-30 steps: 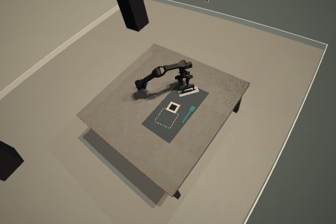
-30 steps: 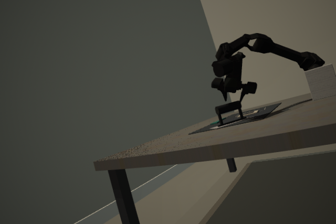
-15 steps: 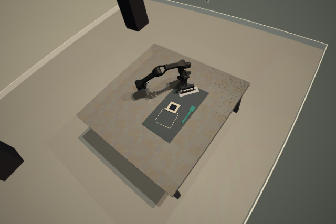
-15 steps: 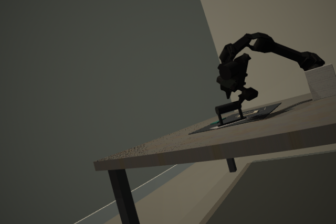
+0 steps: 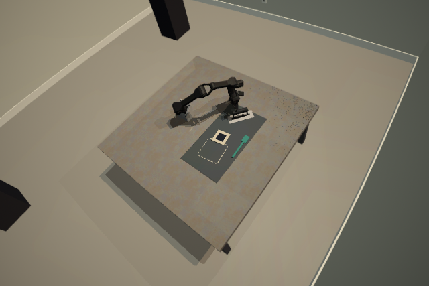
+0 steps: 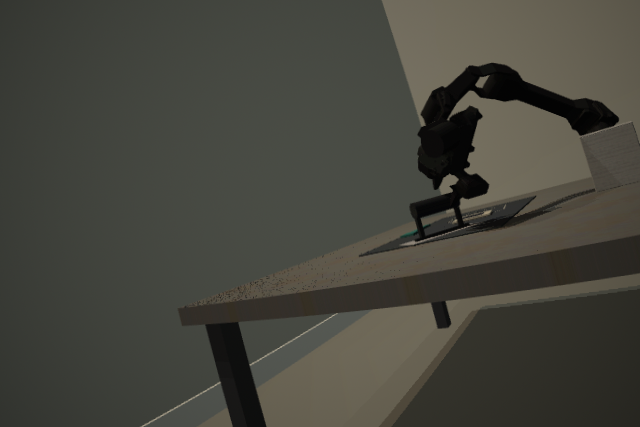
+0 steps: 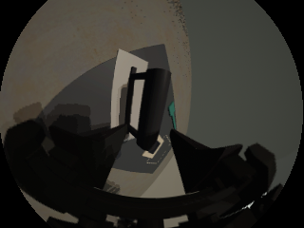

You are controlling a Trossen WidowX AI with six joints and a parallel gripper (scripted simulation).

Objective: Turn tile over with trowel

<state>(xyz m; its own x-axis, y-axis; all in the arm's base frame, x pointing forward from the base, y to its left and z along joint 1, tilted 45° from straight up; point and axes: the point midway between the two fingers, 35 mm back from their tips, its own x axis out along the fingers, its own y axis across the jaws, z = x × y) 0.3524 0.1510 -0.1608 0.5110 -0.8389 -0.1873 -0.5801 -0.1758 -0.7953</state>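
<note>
The black-handled float lies 1 cm ahead of my gripper tip, 1 cm to the right of it and 5 cm below it. The rest, counted from my gripper tip: dark mat (3 cm ahead, 22 cm to the right, 10 cm below); then green trowel (17 cm ahead, 21 cm to the right, 8 cm below); then cream tile (23 cm to the right, 8 cm below).
</note>
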